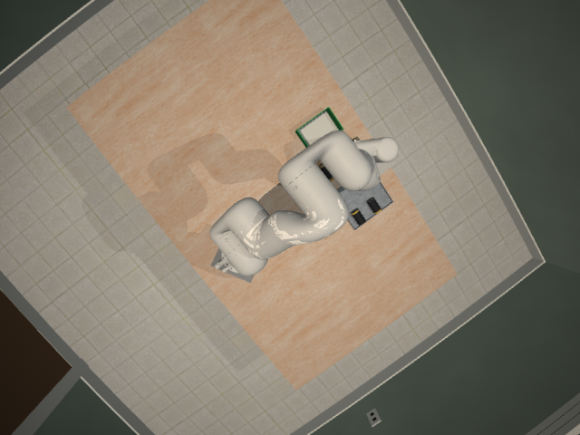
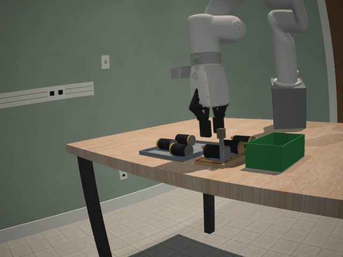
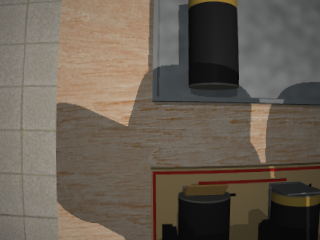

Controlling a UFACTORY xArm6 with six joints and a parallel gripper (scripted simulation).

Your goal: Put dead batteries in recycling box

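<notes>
Right now the grey tray is 5 cm behind my hand, 18 cm to the right of it and 8 cm below it. Also, from my hand: green recycling box 7 cm behind, 15 cm to the left, 7 cm below.
</notes>
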